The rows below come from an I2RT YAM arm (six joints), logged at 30 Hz.
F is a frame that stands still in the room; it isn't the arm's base.
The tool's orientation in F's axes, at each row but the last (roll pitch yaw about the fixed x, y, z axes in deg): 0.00, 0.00, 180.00; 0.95, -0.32, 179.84; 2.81, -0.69, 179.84; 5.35, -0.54, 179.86; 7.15, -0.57, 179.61; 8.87, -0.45, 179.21
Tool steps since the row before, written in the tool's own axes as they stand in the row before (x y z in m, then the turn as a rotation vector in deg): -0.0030, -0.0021, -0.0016, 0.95, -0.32, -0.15; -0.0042, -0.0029, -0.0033, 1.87, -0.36, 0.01; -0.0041, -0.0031, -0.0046, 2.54, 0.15, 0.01; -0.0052, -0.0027, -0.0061, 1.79, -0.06, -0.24; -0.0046, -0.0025, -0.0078, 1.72, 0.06, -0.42; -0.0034, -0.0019, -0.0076, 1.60, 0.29, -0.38
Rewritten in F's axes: 0.0030, 0.0021, -0.0016, -0.95, 0.32, -0.15; 0.0042, 0.0028, -0.0034, -1.87, 0.37, 0.01; 0.0041, 0.0029, -0.0048, -2.54, -0.14, 0.05; 0.0051, 0.0021, -0.0064, -1.79, 0.04, -0.23; 0.0045, 0.0015, -0.0081, -1.72, -0.10, -0.39; 0.0033, 0.0007, -0.0078, -1.61, -0.32, -0.32
